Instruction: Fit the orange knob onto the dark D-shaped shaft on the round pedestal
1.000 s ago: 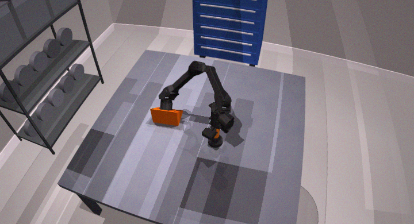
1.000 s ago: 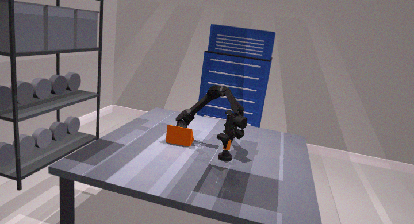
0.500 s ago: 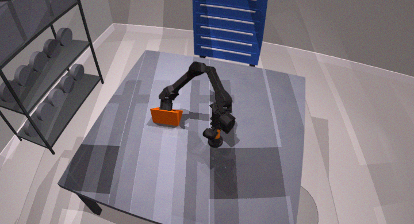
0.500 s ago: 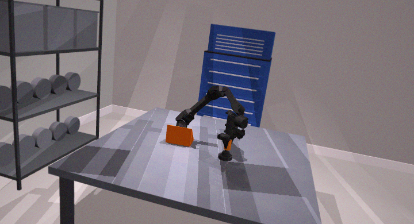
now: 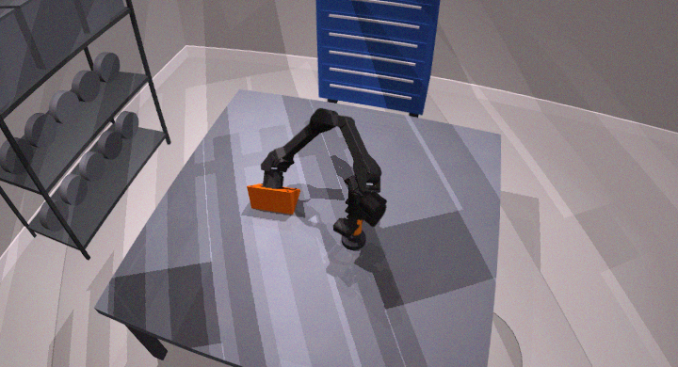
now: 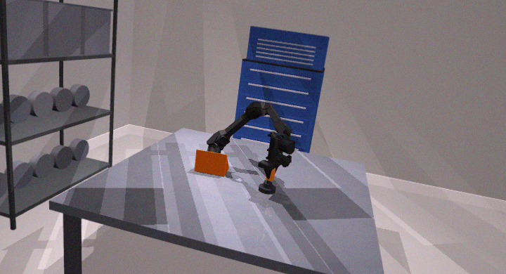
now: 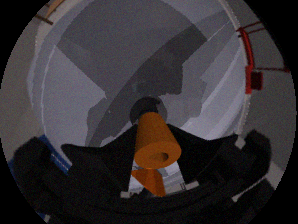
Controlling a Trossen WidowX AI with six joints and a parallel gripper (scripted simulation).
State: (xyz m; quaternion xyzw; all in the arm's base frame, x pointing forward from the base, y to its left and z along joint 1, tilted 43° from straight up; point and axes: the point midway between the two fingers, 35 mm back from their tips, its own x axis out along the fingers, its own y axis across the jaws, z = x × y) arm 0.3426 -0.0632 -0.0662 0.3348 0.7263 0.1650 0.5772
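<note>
Right now my gripper tip is 10 mm past the dark round pedestal and 40 mm above it. Round my gripper tip: orange knob (20 mm above).
</note>
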